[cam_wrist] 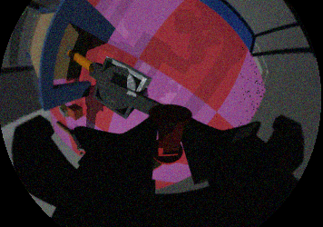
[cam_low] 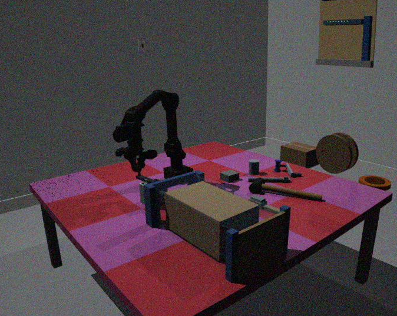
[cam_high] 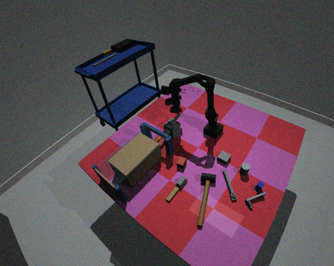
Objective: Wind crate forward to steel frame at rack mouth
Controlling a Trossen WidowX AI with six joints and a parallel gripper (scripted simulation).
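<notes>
Now: the red-knobbed winch handle 30 mm ahead of my gripper tip, 20 mm to the left of it and 20 mm below it. From my gripper tip the other things lie so: frame (250 mm ahead, 30 mm to the left, 20 mm below); then red knob (10 mm behind, 10 mm to the left, 10 mm above); then grey winch (80 mm ahead, 20 mm to the left, 90 mm below).
</notes>
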